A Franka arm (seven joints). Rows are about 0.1 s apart.
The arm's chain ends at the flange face. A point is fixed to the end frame.
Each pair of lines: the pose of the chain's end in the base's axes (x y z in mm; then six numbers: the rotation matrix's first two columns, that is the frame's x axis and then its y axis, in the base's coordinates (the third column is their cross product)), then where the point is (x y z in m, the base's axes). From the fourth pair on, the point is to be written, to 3 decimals.
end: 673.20 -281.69 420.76 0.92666 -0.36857 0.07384 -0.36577 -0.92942 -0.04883
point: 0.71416 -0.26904 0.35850
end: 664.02 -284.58 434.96 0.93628 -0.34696 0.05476 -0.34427 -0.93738 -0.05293
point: 0.70364 -0.27030 0.37218
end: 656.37 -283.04 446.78 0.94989 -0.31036 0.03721 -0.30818 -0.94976 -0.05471
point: 0.69438 -0.26677 0.38349
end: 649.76 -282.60 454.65 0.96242 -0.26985 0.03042 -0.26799 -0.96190 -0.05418
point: 0.687 -0.265 0.391
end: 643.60 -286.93 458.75 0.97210 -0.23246 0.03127 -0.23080 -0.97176 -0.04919
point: 0.680 -0.268 0.395
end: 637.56 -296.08 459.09 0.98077 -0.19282 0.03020 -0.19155 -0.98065 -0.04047
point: 0.673 -0.276 0.395
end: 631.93 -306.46 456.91 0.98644 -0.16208 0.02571 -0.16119 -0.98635 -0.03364
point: 0.666 -0.286 0.393
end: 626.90 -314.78 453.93 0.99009 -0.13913 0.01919 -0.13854 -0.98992 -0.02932
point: 0.660 -0.294 0.389
